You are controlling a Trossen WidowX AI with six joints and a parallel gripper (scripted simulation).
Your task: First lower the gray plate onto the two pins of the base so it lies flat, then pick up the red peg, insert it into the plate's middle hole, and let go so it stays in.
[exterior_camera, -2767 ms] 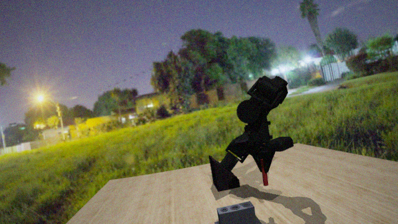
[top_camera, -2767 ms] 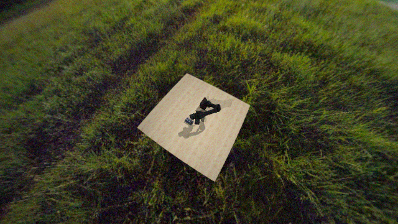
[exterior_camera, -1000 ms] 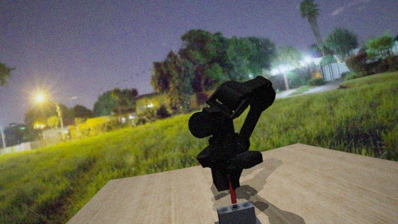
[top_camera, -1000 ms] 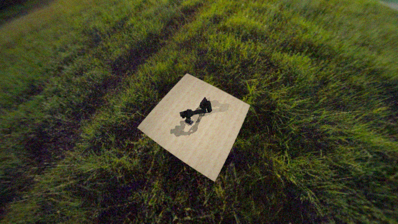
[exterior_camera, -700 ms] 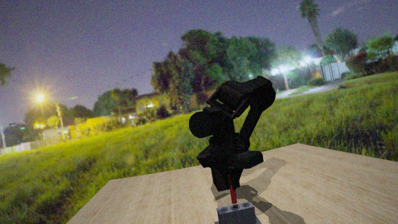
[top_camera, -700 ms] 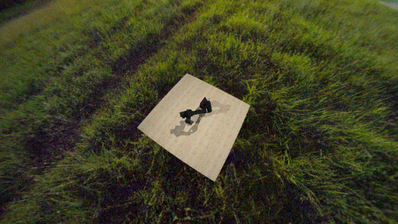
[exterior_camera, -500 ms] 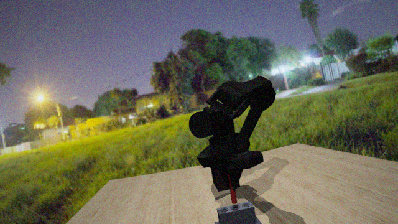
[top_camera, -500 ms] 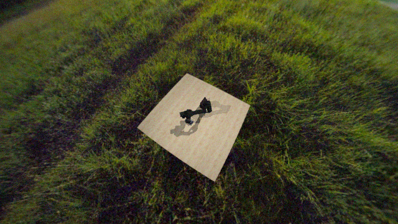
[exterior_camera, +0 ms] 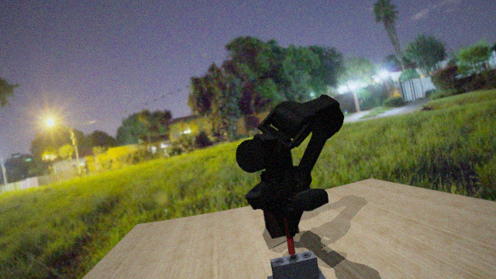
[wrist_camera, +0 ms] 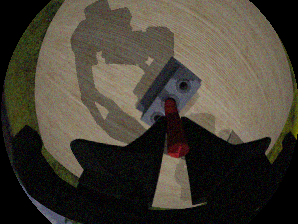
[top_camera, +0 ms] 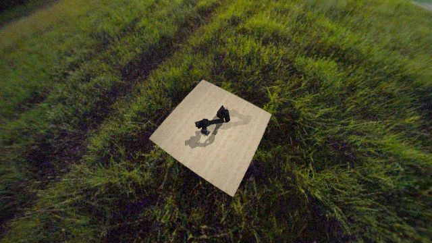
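Right now the gray plate is 7 cm below my gripper tip. From my gripper tip the other things lie so: red peg (right at my gripper tip).
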